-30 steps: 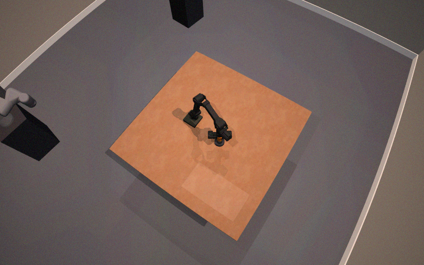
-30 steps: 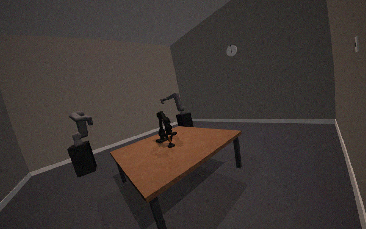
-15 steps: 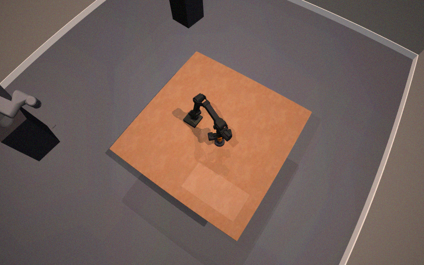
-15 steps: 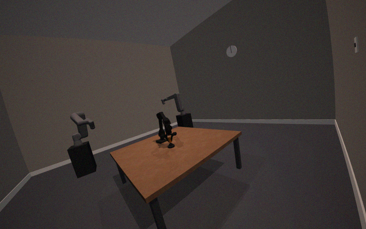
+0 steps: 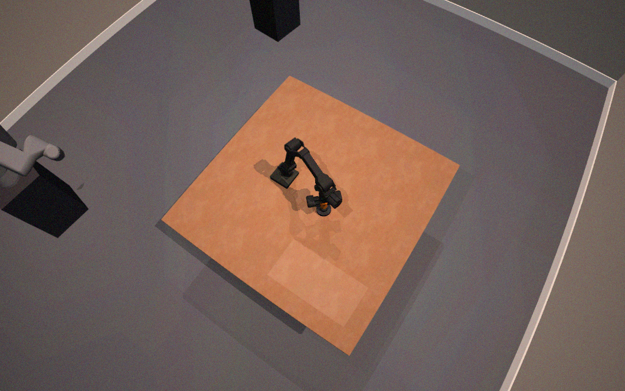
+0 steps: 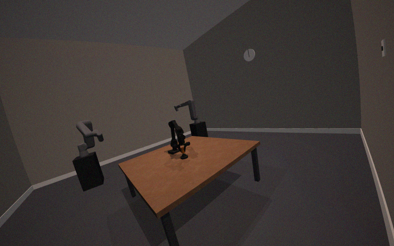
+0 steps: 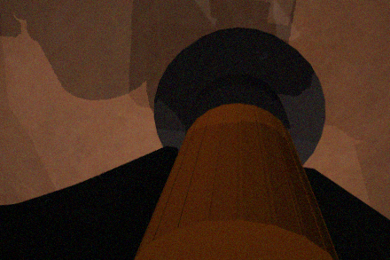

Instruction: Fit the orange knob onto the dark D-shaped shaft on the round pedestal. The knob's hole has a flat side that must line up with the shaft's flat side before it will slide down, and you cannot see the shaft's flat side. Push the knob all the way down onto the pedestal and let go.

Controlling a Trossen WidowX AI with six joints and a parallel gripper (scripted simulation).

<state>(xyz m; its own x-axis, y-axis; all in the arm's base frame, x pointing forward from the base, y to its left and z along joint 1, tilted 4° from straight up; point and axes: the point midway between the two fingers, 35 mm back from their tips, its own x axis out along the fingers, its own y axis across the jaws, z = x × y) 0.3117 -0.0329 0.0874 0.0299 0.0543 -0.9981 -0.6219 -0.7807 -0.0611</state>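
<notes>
Now: gripper tip 20 mm below the orange knob. The rest, counted from my gripper tip: pedestal 40 mm below.
</notes>
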